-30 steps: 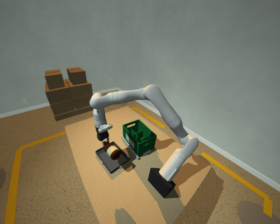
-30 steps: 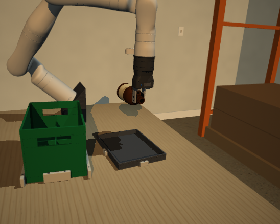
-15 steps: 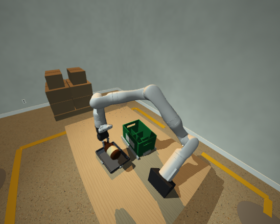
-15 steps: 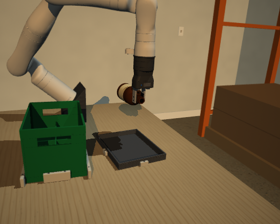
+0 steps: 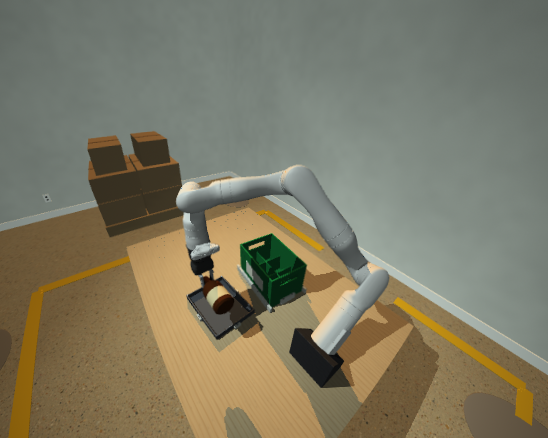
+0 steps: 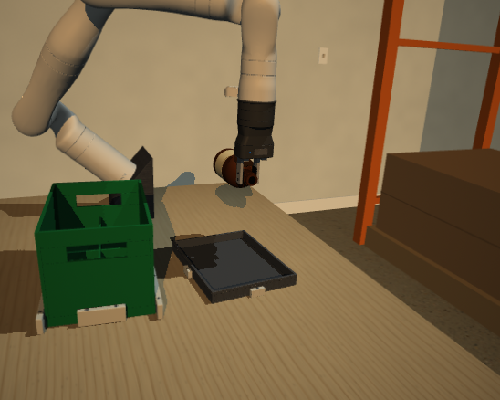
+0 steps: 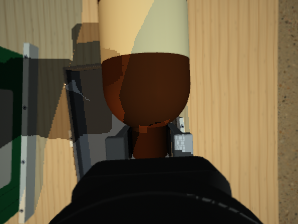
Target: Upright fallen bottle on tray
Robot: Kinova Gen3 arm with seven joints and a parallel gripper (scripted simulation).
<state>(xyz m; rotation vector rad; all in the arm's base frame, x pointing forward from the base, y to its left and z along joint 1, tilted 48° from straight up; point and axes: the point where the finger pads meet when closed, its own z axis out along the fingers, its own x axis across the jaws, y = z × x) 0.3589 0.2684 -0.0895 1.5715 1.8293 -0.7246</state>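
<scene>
Right now the brown bottle is 5 cm behind my hand, 1 cm to the right of it and 1 cm below it. From my hand the other things lie so: dark tray: 19 cm below, 4 cm to the right, 2 cm ahead; green crate: 31 cm to the right, 12 cm below, 4 cm ahead.
</scene>
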